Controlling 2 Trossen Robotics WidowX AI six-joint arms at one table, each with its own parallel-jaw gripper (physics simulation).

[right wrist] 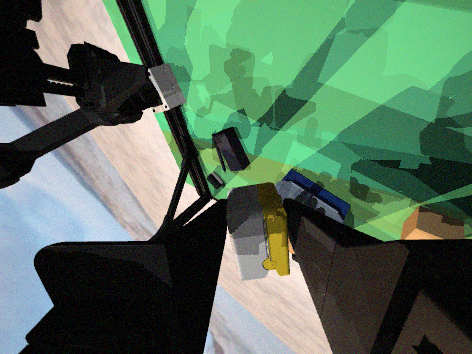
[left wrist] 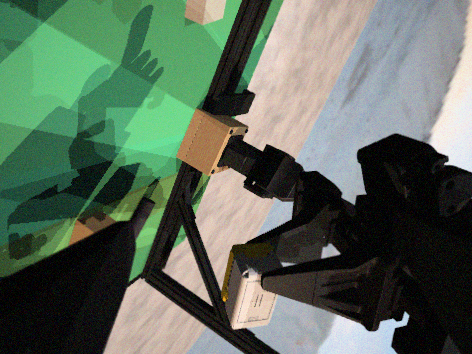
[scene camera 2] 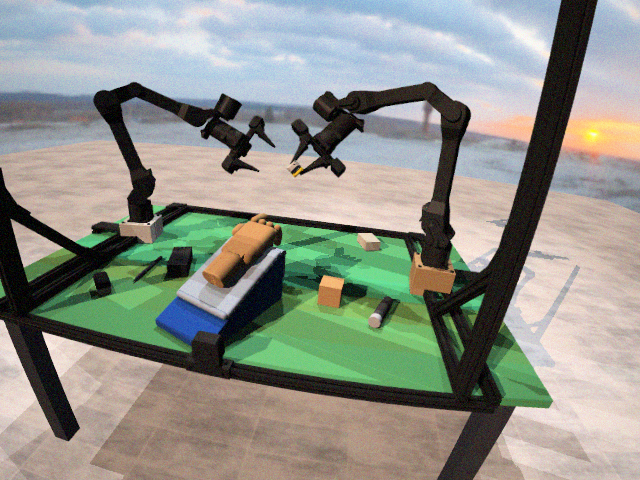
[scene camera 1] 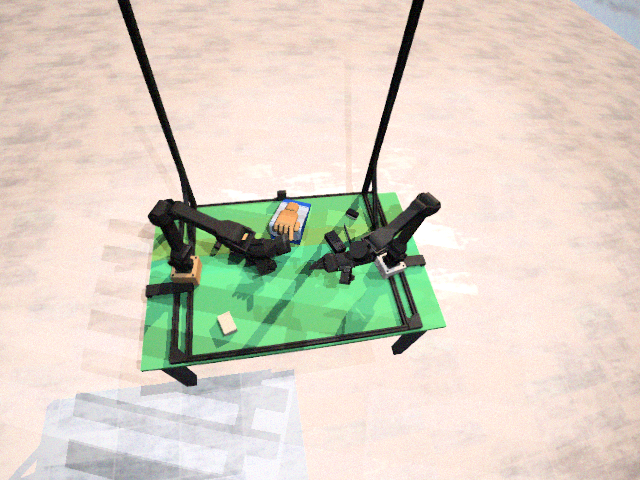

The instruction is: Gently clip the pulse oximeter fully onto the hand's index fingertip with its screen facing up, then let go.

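Places are measured from the left arm's base along level axes (x back, y down, z right), in centimetres.
Where they show: left gripper, fingertip midpoint: [right wrist: 96, 54] [left wrist: 264, 227] [scene camera 2: 267, 159] [scene camera 1: 313, 267]; right gripper, fingertip midpoint: [right wrist: 255, 205] [left wrist: 252, 265] [scene camera 2: 295, 169]; left arm's base, origin of the base link: [right wrist: 152, 93] [scene camera 2: 141, 219] [scene camera 1: 391, 260]; right arm's base, origin of the base link: [left wrist: 229, 150] [scene camera 2: 434, 262] [scene camera 1: 184, 266].
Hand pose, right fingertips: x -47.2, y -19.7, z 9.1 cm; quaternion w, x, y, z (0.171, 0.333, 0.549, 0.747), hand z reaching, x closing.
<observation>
Each offset is from my right fingertips to the top centre of the thing.
The pulse oximeter {dx +0.0, dy -3.2, dz +1.8 cm} [scene camera 2: 293, 167] [left wrist: 254, 305] [right wrist: 246, 230], a small white-grey clip with a yellow half, is held high above the table. My right gripper [scene camera 2: 298, 166] [right wrist: 255, 205] is shut on it. A printed outline shows on its pale face in the left wrist view; whether that is the screen is unclear. My left gripper [scene camera 2: 266, 158] is open and empty, facing the right one across a small gap. The tan hand [scene camera 1: 287, 219] [scene camera 2: 250, 241] lies on a sloped blue-and-grey support [scene camera 1: 305, 207] [scene camera 2: 192, 325], well below both grippers, fingers at its raised end.
A black box {dx +29.0, dy +22.0, dz +10.2 cm} [scene camera 2: 179, 261] [right wrist: 231, 150], a thin dark pen {dx +37.0, dy +24.6, dz +12.9 cm} [scene camera 2: 148, 269] and a small black block {dx +44.0, dy +22.3, dz +22.9 cm} [scene camera 2: 101, 283] lie left of the support in scene camera 2. An orange cube {dx -9.2, dy +20.5, dz +23.3 cm} [scene camera 2: 329, 291], a dark cylinder {dx -19.8, dy +22.8, dz +29.3 cm} [scene camera 2: 382, 308] and a cream block {dx -26.4, dy +22.5, dz -10.7 cm} [scene camera 1: 226, 322] [scene camera 2: 368, 241] lie to its right.
</observation>
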